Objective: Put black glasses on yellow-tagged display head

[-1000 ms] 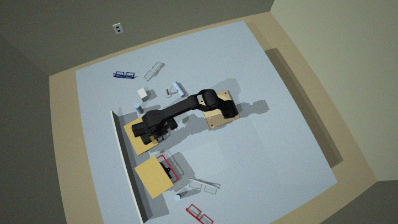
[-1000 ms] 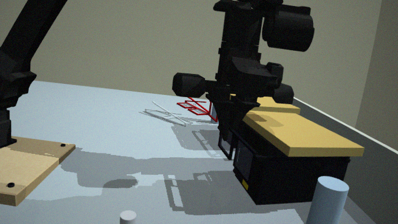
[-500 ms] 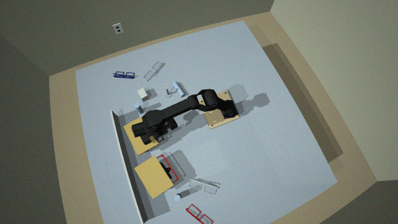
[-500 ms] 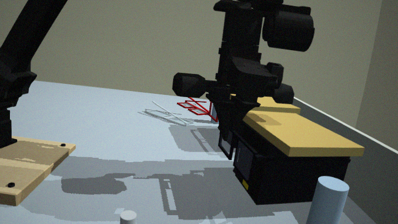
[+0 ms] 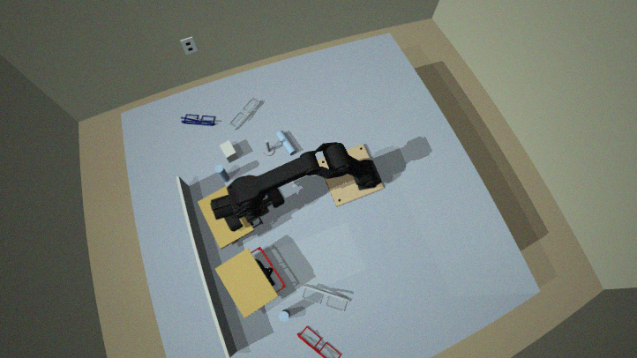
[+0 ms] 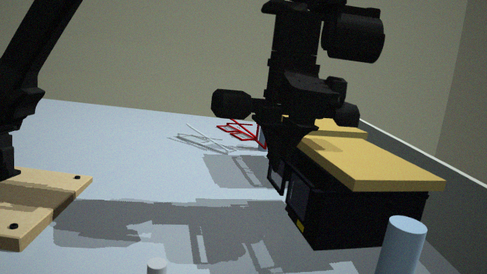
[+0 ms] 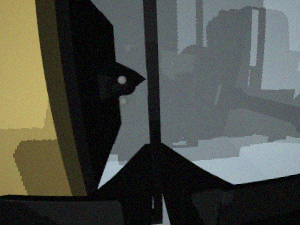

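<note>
My gripper tip is now 80 mm short of the display head, 10 mm to the left of it and 10 mm above it. Also, from my gripper tip: clear glasses 440 mm to the right, 50 mm below, 10 mm ahead; white block 270 mm to the right, 80 mm ahead, 40 mm below; white board 200 mm ahead, 130 mm to the left, 10 mm below.
</note>
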